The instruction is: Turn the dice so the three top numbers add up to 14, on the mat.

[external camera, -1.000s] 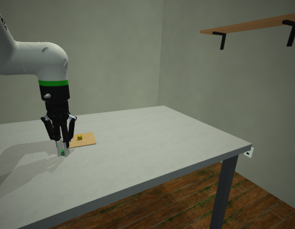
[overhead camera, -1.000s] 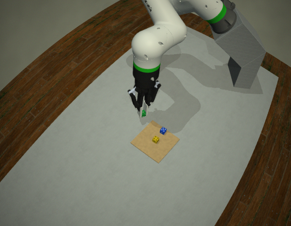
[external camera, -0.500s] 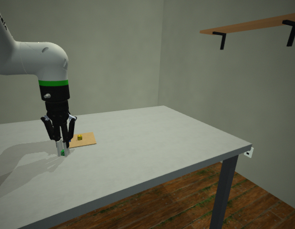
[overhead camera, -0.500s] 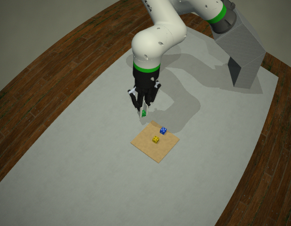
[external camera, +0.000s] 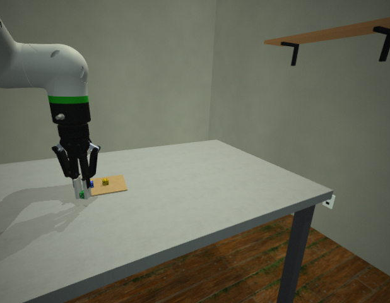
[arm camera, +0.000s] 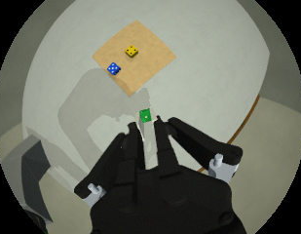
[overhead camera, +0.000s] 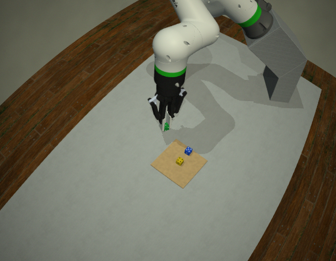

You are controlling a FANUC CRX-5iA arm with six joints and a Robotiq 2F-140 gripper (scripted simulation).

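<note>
My hand is 100 mm short of the yellow die, 90 mm to the right of it and 50 mm above it. The rest, counted from my hand: green die 30 mm below; then tan mat 100 mm ahead, 90 mm to the left, 60 mm below; then blue die 60 mm ahead, 110 mm to the left, 50 mm below.
</note>
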